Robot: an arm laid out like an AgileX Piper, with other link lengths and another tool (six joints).
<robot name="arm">
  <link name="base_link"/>
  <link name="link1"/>
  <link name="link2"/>
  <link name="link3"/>
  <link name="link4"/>
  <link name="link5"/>
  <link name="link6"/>
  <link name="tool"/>
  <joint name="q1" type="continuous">
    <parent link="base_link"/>
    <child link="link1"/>
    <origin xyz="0 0 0.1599" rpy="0 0 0"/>
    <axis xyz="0 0 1"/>
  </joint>
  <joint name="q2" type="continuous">
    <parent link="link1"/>
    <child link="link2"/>
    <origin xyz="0 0 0" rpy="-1.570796 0 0"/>
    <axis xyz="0 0 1"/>
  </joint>
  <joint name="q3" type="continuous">
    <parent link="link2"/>
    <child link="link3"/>
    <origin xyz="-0.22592 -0.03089 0" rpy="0 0 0"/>
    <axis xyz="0 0 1"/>
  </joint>
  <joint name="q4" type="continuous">
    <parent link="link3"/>
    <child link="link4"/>
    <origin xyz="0.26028 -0.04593 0" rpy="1.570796 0 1.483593"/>
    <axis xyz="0 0 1"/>
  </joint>
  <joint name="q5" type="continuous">
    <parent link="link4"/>
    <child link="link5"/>
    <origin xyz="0 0 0" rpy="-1.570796 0 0"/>
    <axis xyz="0 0 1"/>
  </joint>
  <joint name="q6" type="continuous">
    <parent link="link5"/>
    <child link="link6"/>
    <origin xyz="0 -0.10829 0" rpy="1.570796 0 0"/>
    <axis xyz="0 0 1"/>
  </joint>
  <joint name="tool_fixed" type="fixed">
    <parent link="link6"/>
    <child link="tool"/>
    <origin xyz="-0.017 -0.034 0.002" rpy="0 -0.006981 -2.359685"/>
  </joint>
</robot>
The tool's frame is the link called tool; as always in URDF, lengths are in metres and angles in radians. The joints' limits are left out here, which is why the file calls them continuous.
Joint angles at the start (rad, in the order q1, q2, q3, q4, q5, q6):
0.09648 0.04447 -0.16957 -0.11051 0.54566 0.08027
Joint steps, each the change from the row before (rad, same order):
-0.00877 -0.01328 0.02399 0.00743 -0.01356 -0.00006
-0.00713 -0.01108 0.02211 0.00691 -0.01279 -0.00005
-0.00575 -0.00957 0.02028 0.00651 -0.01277 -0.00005
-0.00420 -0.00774 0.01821 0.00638 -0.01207 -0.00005
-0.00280 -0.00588 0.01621 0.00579 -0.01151 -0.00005
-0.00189 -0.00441 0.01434 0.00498 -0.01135 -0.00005
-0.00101 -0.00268 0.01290 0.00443 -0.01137 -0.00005
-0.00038 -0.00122 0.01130 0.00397 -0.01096 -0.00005
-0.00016 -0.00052 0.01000 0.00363 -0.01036 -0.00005
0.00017 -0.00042 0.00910 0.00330 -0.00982 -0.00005
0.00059 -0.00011 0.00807 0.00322 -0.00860 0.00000
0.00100 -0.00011 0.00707 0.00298 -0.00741 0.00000
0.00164 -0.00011 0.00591 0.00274 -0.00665 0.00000
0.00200 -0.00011 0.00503 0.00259 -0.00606 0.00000
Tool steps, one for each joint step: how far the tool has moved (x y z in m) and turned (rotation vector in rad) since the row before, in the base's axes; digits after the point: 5 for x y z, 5 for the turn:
0.00019 -0.00073 -0.00567 0.00714 -0.00212 -0.00581
0.00031 -0.00055 -0.00536 0.00660 -0.00114 -0.00452
0.00037 -0.00039 -0.00491 0.00627 -0.00152 -0.00337
0.00043 -0.00020 -0.00449 0.00615 -0.00111 -0.00205
0.00049 -0.00005 -0.00406 0.00558 -0.00076 -0.00093
0.00051 0.00004 -0.00357 0.00483 -0.00107 -0.00027
0.00057 0.00013 -0.00327 0.00429 -0.00084 0.00043
0.00059 0.00019 -0.00292 0.00384 -0.00061 0.00088
0.00055 0.00020 -0.00260 0.00352 -0.00063 0.00094
0.00050 0.00022 -0.00234 0.00323 -0.00092 0.00114
0.00045 0.00026 -0.00214 0.00318 -0.00042 0.00141
0.00039 0.00030 -0.00189 0.00295 -0.00025 0.00168
0.00035 0.00037 -0.00154 0.00275 -0.00066 0.00222
0.00031 0.00041 -0.00128 0.00263 -0.00096 0.00251

